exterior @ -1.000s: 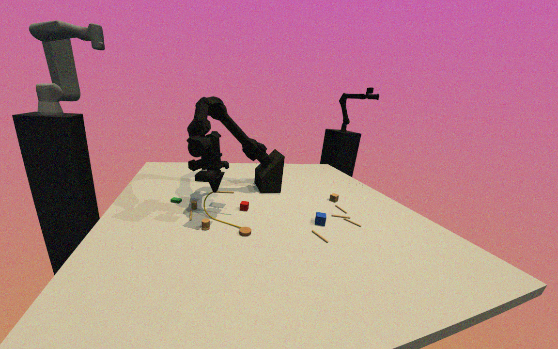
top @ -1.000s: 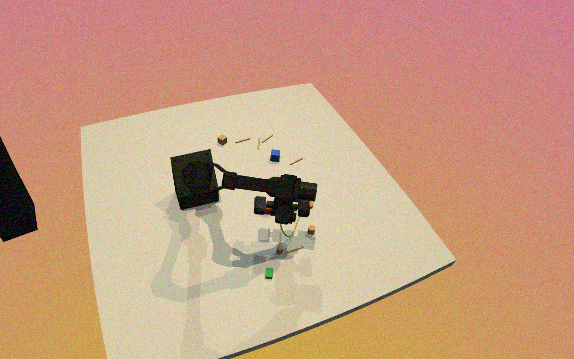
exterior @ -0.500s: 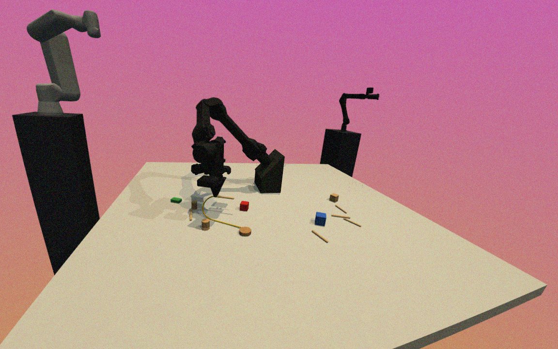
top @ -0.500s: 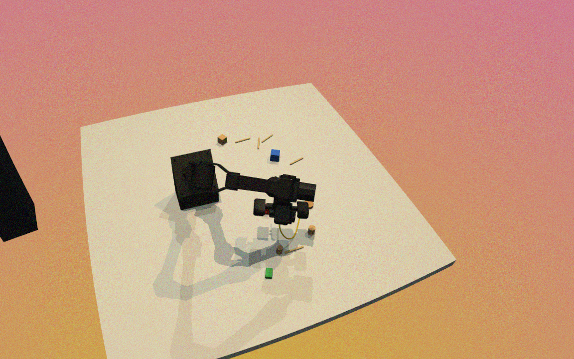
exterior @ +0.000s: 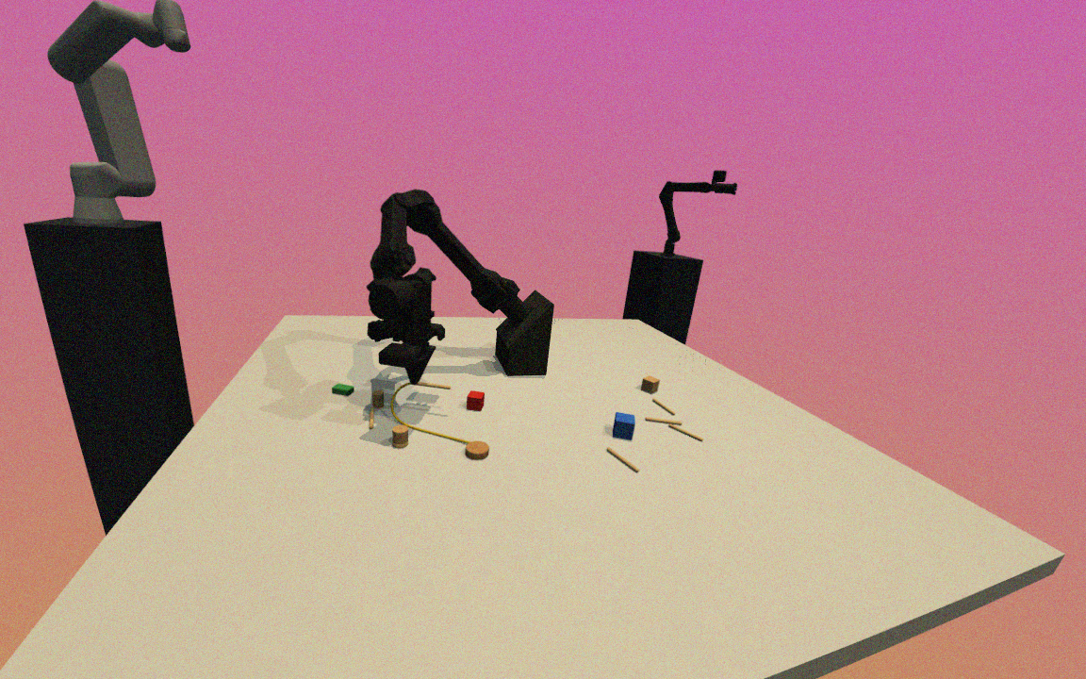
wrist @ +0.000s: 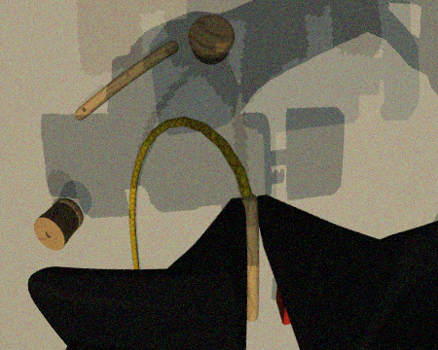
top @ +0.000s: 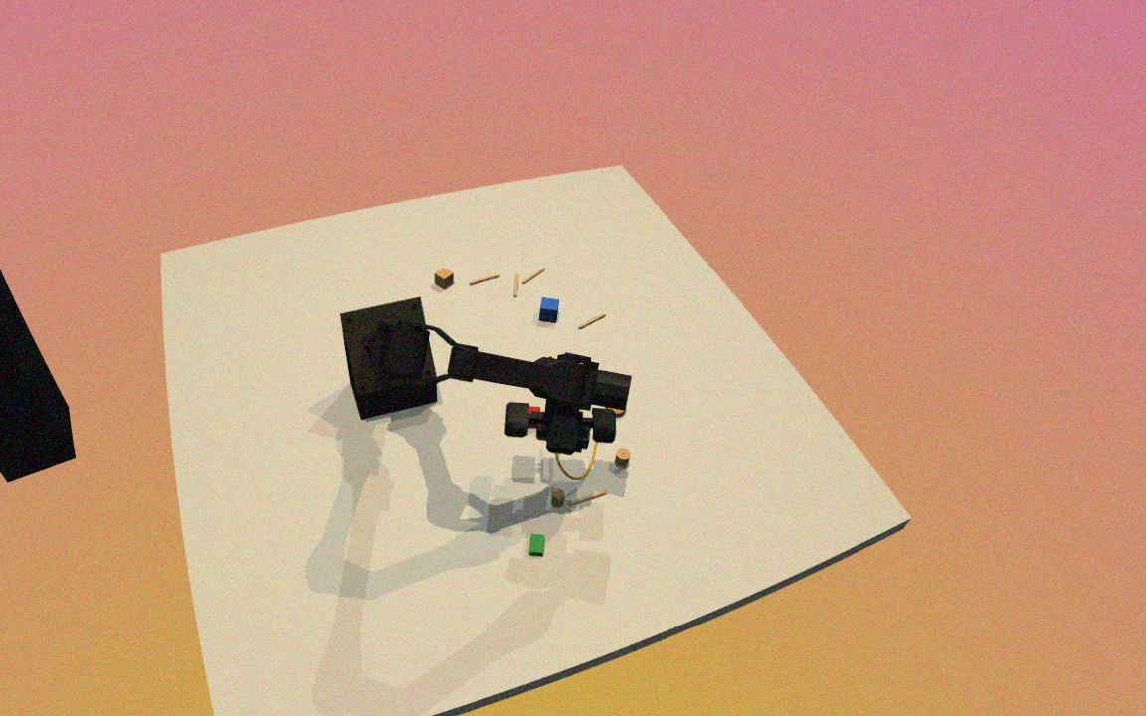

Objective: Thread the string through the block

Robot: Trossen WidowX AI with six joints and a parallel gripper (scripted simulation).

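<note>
My gripper tip is 20 mm short of the red cube, 120 mm to the right of it and 40 mm above it. Also, from my gripper tip: green block: 110 mm behind, 130 mm to the right, 50 mm below; then wooden cylinder: 120 mm ahead, 50 mm to the right, 40 mm below; then round wooden button: 190 mm ahead, 70 mm to the left, 50 mm below.
</note>
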